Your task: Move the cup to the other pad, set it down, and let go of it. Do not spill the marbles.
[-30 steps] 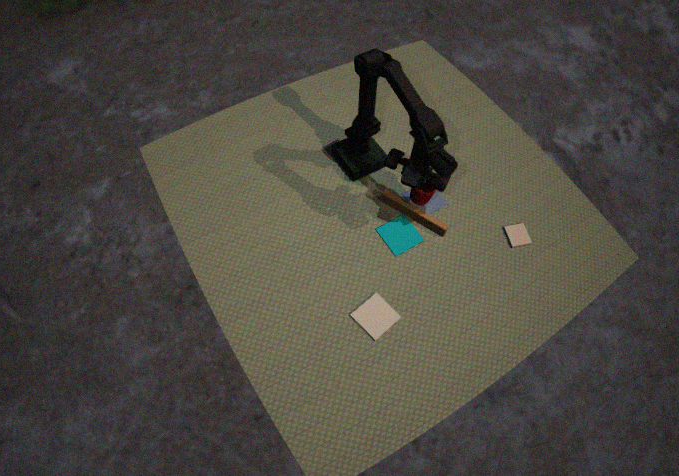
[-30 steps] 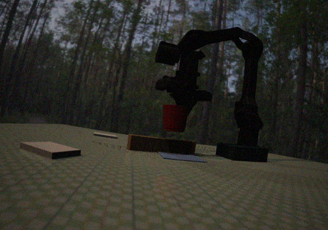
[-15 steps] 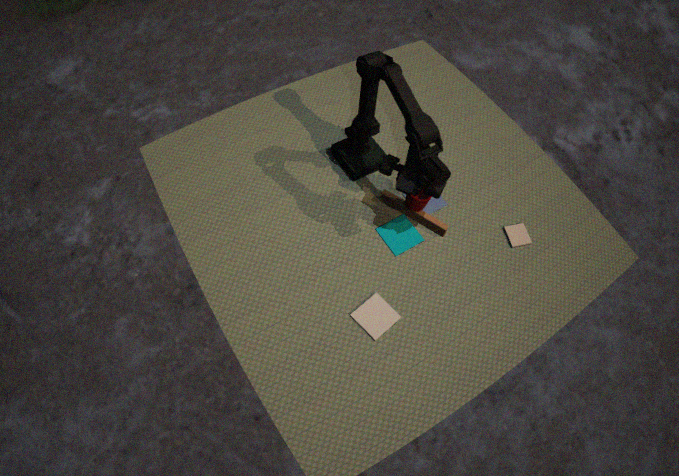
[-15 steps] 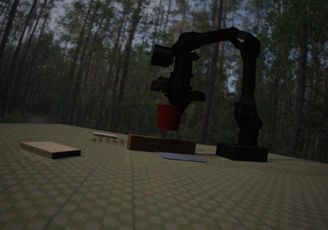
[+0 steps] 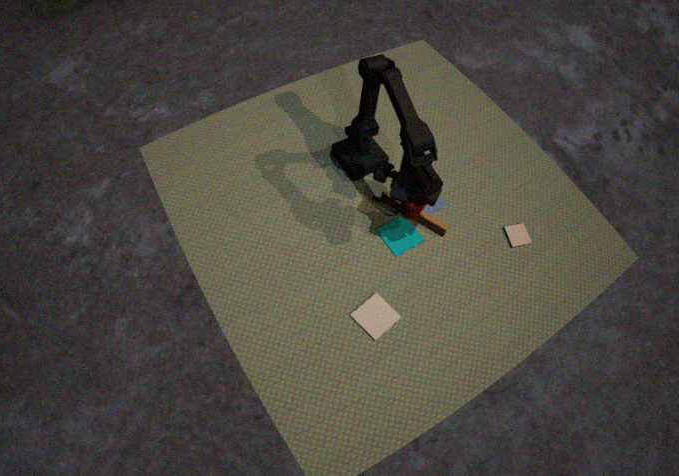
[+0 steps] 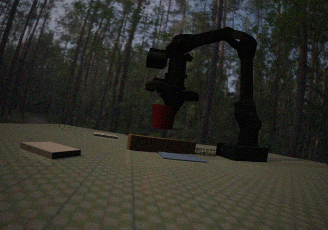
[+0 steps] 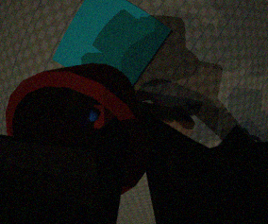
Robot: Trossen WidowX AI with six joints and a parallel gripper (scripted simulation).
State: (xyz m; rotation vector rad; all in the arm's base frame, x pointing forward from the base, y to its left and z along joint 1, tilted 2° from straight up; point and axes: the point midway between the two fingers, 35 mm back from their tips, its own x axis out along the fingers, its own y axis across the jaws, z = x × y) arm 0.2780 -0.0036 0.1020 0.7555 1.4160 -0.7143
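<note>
The teal pad is 110 mm below my gripper tip, 50 mm ahead of it and 20 mm to the right of it. Also, from my gripper tip: red cup: 20 mm to the left, 20 mm ahead; then blue-grey pad: 120 mm to the left, 110 mm below, 30 mm behind; then wooden bar: 90 mm below, 50 mm to the left, 10 mm ahead.
</note>
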